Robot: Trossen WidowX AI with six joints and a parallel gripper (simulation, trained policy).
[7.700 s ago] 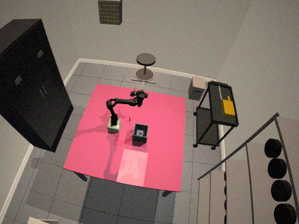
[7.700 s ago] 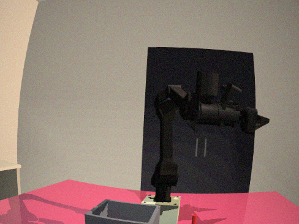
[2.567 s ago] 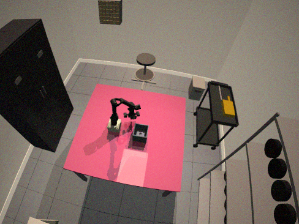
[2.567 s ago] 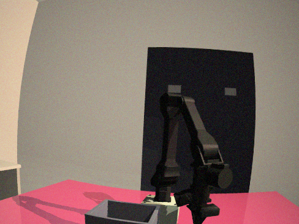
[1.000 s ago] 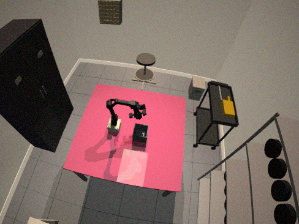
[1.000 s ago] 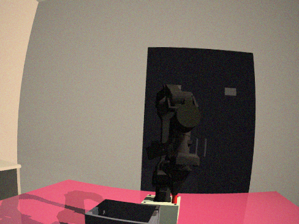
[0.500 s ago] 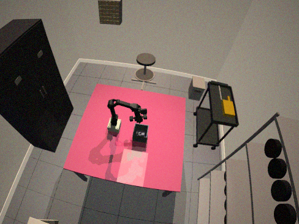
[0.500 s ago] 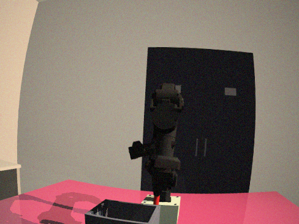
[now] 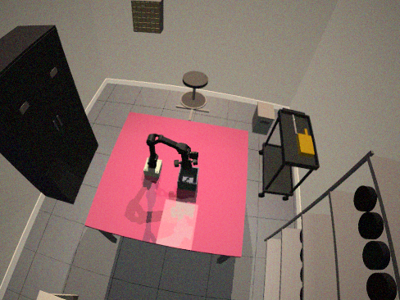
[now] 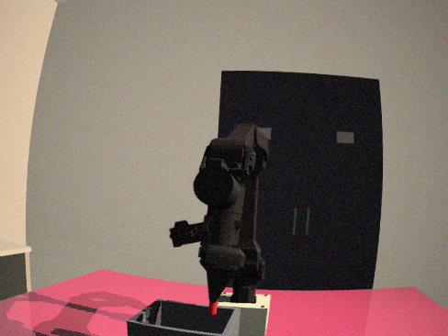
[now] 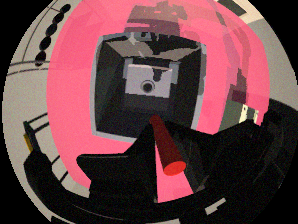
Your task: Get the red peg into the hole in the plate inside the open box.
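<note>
The red peg is 20 mm above my gripper tip. Also, from my gripper tip: plate 20 mm ahead, 40 mm to the right, 120 mm below.
</note>
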